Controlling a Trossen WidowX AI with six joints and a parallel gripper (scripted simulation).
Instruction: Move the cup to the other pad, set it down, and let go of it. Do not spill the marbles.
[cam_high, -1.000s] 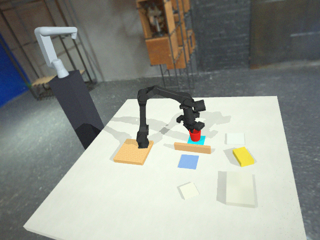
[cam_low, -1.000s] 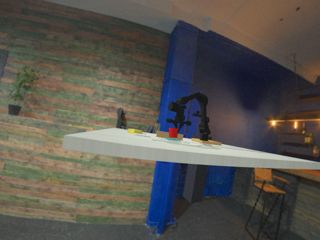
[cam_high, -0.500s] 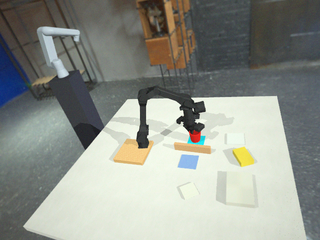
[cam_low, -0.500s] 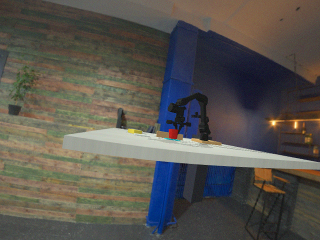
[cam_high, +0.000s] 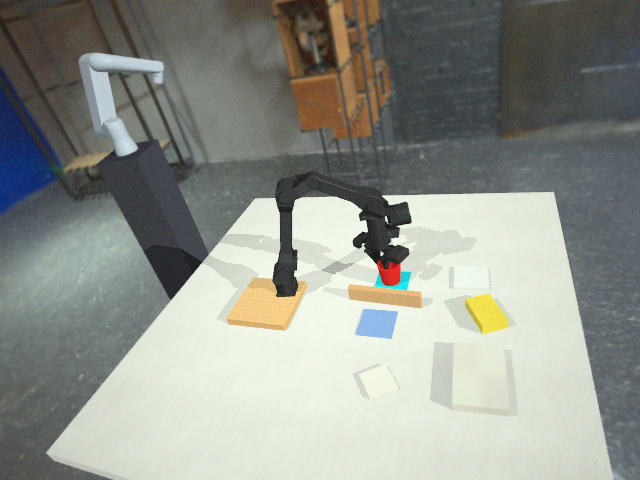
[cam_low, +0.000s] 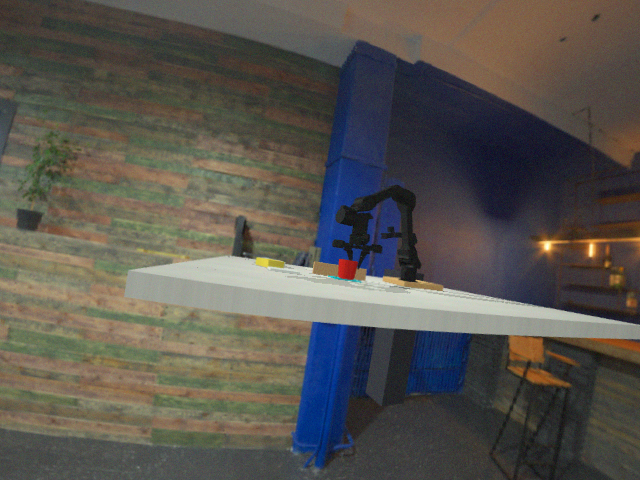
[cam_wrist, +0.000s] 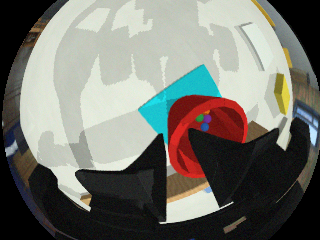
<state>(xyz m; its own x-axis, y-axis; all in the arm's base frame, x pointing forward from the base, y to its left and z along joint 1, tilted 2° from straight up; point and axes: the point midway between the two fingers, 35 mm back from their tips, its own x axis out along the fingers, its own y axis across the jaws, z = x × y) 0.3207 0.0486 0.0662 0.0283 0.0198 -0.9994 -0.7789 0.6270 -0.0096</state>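
Now: gripper tip 20 mm short of the red cup, 20 mm to the left of it and 10 mm above it. Also, from my gripper tip: cyan pad: 20 mm ahead, 20 mm to the right, 50 mm below; wooden bar: 110 mm to the right, 30 mm below; blue marble: 30 mm ahead, 40 mm to the right, 30 mm below.
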